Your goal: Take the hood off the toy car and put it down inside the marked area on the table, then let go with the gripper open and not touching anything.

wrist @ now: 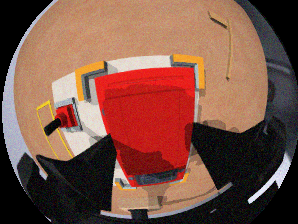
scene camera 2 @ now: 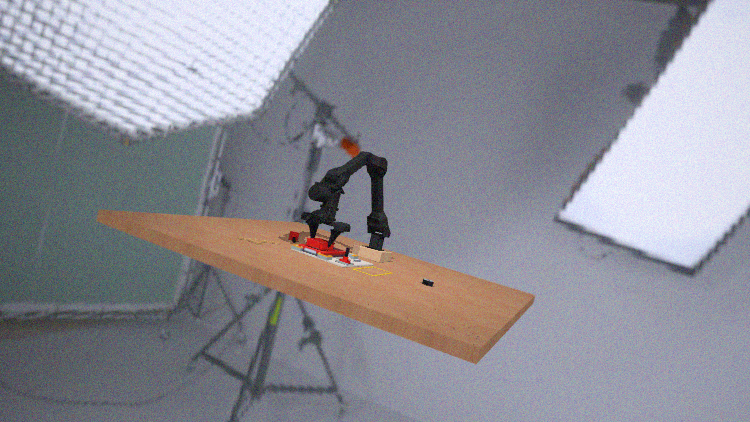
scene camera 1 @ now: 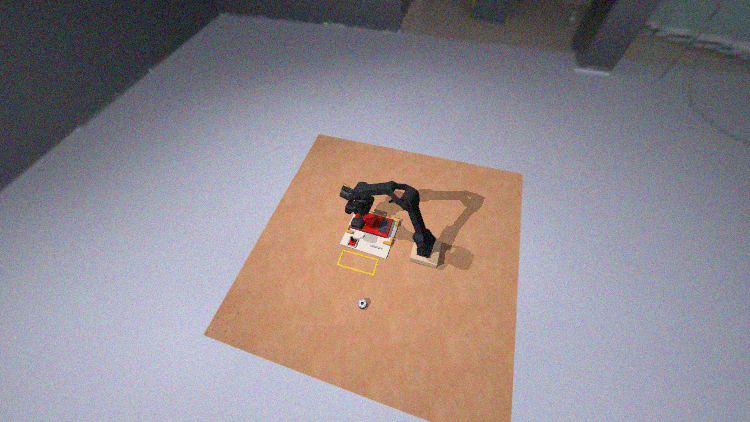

Labels:
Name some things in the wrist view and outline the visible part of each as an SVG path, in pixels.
My gripper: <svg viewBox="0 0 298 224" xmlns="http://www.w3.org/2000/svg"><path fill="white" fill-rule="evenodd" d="M286 124L277 117L271 117L266 135L263 133L265 120L243 133L193 123L190 143L197 149L198 156L206 165L217 189L220 190L230 181L233 185L220 196L198 205L197 208L172 216L134 220L101 214L100 210L112 210L110 204L117 151L110 133L90 145L84 152L78 153L72 160L63 161L51 157L48 159L47 156L35 155L36 160L47 172L47 180L40 175L39 165L25 152L17 163L17 172L25 193L45 217L51 218L52 224L250 224L277 193L277 181L273 181L261 196L250 204L247 201L265 186L283 163L287 141Z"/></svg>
A red hood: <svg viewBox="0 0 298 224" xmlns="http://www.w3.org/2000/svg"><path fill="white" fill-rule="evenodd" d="M194 79L134 81L134 83L112 85L112 87L100 89L102 109L104 109L106 121L108 121L110 137L112 137L113 143L116 145L116 151L126 175L152 175L152 173L186 167L190 152L190 139L193 136Z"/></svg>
A red toy car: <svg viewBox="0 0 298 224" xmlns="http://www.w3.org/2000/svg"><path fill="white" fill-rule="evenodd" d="M117 153L116 157L122 172L124 172L126 180L128 180L128 183L133 188L134 186L172 183L172 181L184 179L186 167L152 173L152 175L128 176L124 167L122 167ZM194 68L157 67L130 69L130 71L110 73L108 76L98 76L97 79L94 79L98 108L101 111L106 135L109 133L104 109L102 109L100 89L112 87L112 85L134 83L134 81L194 79Z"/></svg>

